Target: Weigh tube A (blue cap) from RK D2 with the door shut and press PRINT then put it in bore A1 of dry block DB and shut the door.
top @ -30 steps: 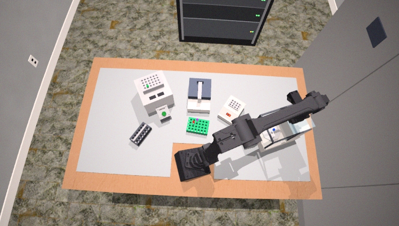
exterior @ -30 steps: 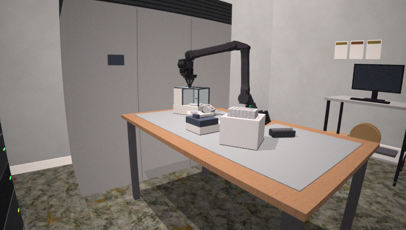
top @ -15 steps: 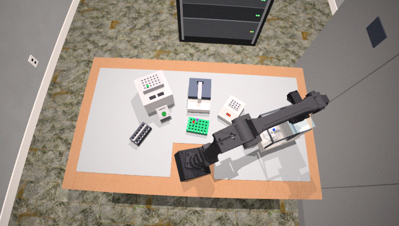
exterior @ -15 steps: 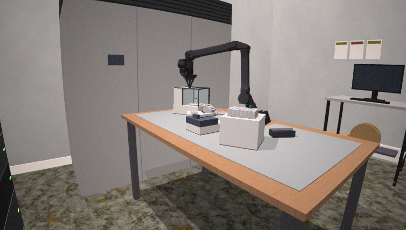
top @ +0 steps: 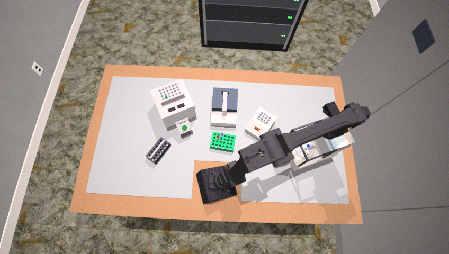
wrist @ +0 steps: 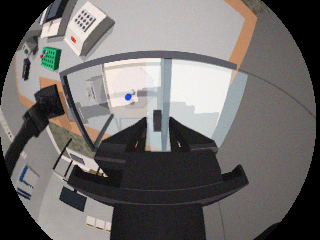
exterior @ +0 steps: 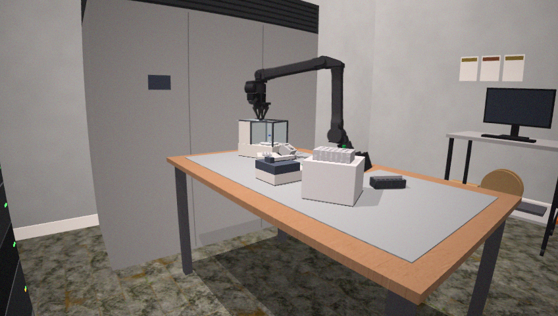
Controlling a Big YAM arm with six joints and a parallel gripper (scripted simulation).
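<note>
Right now the balance door is 1 cm ahead of my hand, 3 cm to the right of it and 1 cm below it. The rest, counted from my hand: green rack RK (2 cm behind, 49 cm to the left, 21 cm below); then white print key (9 cm behind, 19 cm to the left, 15 cm below); then dry block DB (10 cm ahead, 29 cm to the left, 19 cm below).
</note>
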